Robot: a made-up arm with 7 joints.
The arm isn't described. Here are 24 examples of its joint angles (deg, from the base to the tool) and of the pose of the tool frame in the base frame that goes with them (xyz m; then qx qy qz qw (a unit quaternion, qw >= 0)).
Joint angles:
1: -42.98 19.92 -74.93 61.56 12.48 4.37 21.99
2: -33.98 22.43 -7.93 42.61 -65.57 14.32 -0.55
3: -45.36 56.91 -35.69 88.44 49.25 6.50 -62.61
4: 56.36 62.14 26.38 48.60 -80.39 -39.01 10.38
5: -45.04 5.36 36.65 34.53 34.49 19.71 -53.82
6: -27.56 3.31 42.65 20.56 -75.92 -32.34 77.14
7: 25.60 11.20 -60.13 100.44 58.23 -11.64 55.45
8: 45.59 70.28 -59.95 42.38 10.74 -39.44 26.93
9: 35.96 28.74 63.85 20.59 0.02 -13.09 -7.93
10: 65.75 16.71 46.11 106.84 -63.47 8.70 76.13
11: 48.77 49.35 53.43 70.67 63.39 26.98 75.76
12: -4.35 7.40 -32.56 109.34 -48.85 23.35 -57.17
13: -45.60 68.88 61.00 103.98 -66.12 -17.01 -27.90
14: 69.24 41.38 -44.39 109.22 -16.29 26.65 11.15
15: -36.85 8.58 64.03 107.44 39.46 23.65 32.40
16: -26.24 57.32 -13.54 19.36 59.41 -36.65 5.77
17: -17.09 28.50 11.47 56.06 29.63 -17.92 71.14
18: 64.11 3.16 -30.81 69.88 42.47 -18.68 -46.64
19: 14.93 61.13 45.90 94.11 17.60 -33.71 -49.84
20: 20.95 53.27 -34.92 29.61 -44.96 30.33 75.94
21: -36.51 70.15 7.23 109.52 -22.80 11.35 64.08
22: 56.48 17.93 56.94 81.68 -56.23 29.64 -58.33
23: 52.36 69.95 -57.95 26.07 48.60 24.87 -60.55
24: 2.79 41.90 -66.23 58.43 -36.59 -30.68 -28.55
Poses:
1: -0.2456 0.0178 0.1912 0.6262 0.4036 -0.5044 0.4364
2: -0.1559 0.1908 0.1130 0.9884 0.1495 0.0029 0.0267
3: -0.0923 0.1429 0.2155 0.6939 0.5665 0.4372 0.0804
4: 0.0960 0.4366 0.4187 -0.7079 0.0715 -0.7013 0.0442
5: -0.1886 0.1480 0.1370 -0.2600 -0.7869 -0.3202 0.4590
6: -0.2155 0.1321 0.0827 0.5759 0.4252 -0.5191 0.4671
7: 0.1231 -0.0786 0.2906 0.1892 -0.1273 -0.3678 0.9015
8: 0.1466 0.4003 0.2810 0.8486 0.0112 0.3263 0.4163
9: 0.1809 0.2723 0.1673 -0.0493 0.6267 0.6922 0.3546
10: 0.1218 0.2684 0.4948 0.4971 0.1630 0.7376 0.4269
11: 0.0874 0.3957 0.4682 0.1017 -0.2580 0.3246 0.9043
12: 0.0859 -0.0484 0.2417 0.3390 0.0763 0.8506 0.3945
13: 0.0753 0.3370 0.4566 -0.5860 0.5117 -0.6233 0.0794
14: 0.2066 0.0534 0.4455 0.5553 -0.2545 0.6544 0.4456
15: -0.0299 0.2576 0.3300 0.2544 0.5494 0.5143 0.6073
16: -0.1168 0.3777 0.2081 0.5471 0.5224 0.6069 0.2436
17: 0.0303 0.2514 0.1300 0.4939 0.3622 0.0821 0.7862
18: 0.2543 -0.0475 0.4060 -0.0847 0.3055 0.4892 0.8126
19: 0.1192 0.3071 0.4478 -0.2559 -0.1896 0.8846 0.3407
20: 0.1265 0.3808 0.1751 -0.8049 -0.5672 0.1540 0.0822
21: 0.1080 0.2212 0.3090 0.9683 0.0530 -0.0923 0.2260
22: 0.2237 0.2871 0.3921 0.1535 -0.4287 -0.8534 0.2539
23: 0.1801 0.3861 0.2953 -0.3022 -0.4573 -0.7999 0.2442
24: 0.0097 0.2221 0.0958 0.7715 -0.1816 0.2000 0.5760
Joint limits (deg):
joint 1: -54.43..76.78
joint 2: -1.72..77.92
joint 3: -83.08..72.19
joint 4: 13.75..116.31
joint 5: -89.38..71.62
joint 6: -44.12..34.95
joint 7: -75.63..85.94
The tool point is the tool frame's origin. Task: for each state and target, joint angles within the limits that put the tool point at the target. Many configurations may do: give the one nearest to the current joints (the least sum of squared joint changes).
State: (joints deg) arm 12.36 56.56 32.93 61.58 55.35 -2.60 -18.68
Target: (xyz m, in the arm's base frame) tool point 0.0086 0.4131 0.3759
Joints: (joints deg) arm -2.98 57.23 69.81 48.49 61.81 4.74 -13.72
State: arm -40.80 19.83 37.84 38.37 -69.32 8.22 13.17
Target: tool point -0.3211 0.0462 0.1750
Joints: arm -46.82 -1.72 17.54 13.75 -71.97 34.95 11.90
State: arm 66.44 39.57 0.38 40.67 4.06 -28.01 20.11
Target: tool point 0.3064 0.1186 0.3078
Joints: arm 52.16 14.96 -8.63 54.95 7.64 -24.14 16.15
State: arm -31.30 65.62 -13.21 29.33 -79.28 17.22 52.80
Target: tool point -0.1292 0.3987 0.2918
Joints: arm -54.43 77.92 -52.69 53.77 -69.18 2.89 16.24
